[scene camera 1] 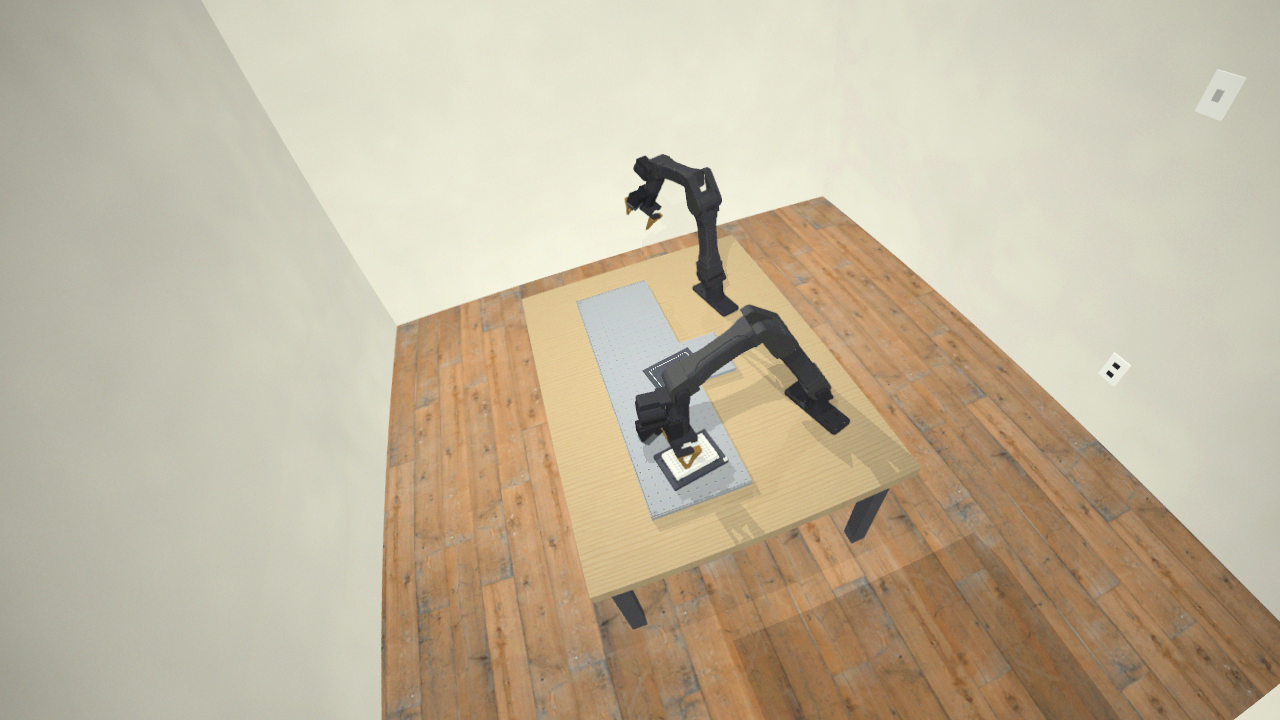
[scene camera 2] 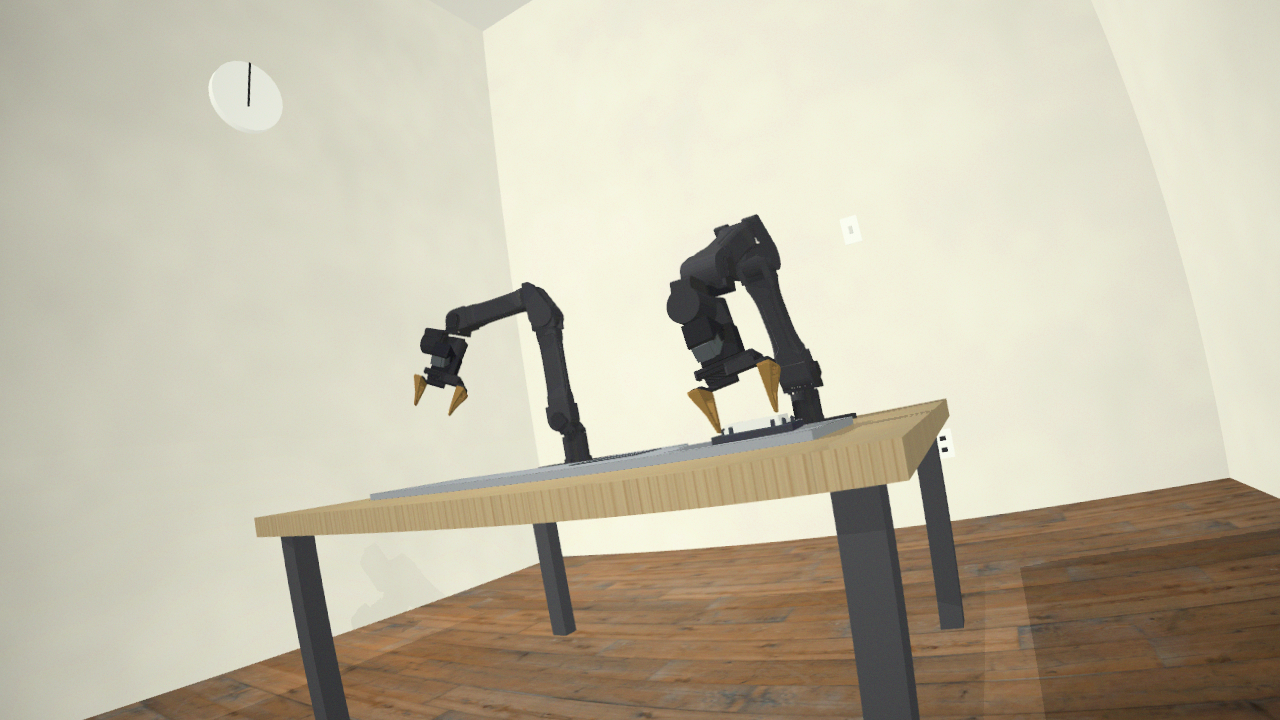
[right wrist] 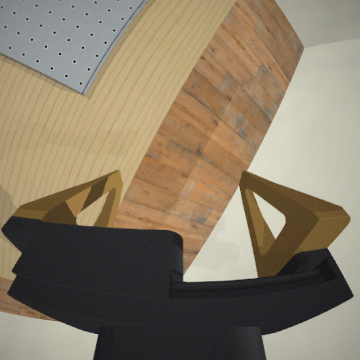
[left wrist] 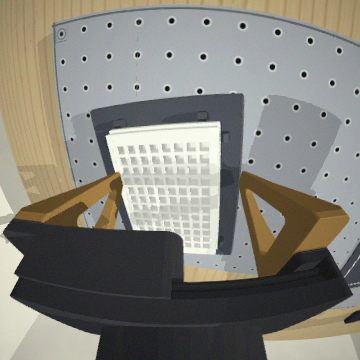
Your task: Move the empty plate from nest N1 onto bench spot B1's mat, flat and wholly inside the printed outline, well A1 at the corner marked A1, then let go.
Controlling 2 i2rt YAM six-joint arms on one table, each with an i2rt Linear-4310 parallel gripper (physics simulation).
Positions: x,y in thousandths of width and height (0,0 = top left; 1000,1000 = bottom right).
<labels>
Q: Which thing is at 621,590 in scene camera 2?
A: A dark plate holder.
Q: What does the white well plate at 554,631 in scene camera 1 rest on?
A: A dark plate holder.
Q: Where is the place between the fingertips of the right gripper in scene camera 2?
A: At 337,570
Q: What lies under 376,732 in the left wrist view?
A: The left gripper.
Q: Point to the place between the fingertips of the left gripper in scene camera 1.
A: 531,633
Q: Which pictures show the left gripper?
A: Scene camera 1, scene camera 2 and the left wrist view only.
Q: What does the right gripper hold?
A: Nothing.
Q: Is the right gripper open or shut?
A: Open.
</labels>
